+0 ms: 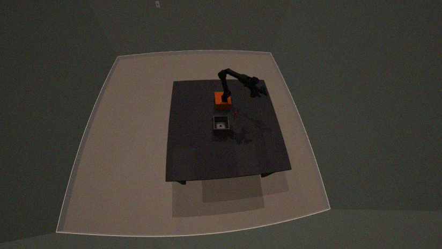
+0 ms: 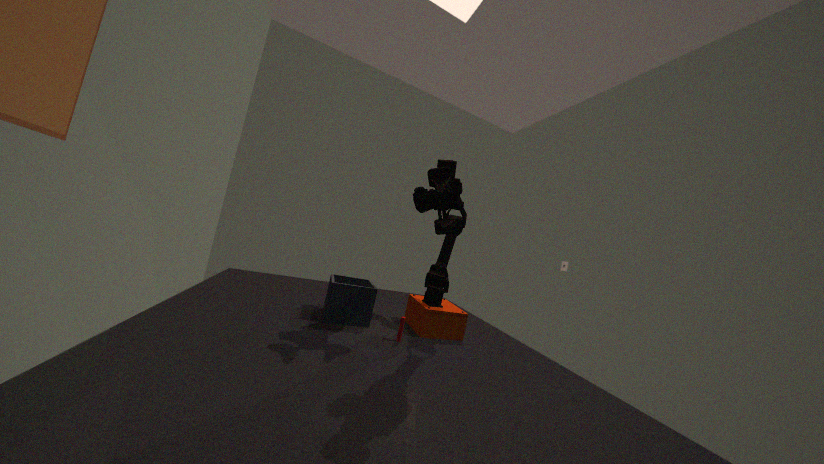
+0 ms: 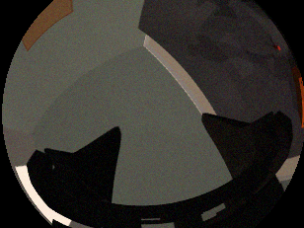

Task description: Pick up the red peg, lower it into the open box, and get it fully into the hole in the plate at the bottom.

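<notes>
The red peg is 7 cm behind my gripper tip, 21 cm to the right of it and 38 cm below it. From my gripper tip the other things lie so: pale plate (7 cm ahead, 40 cm to the right, 37 cm below).
</notes>
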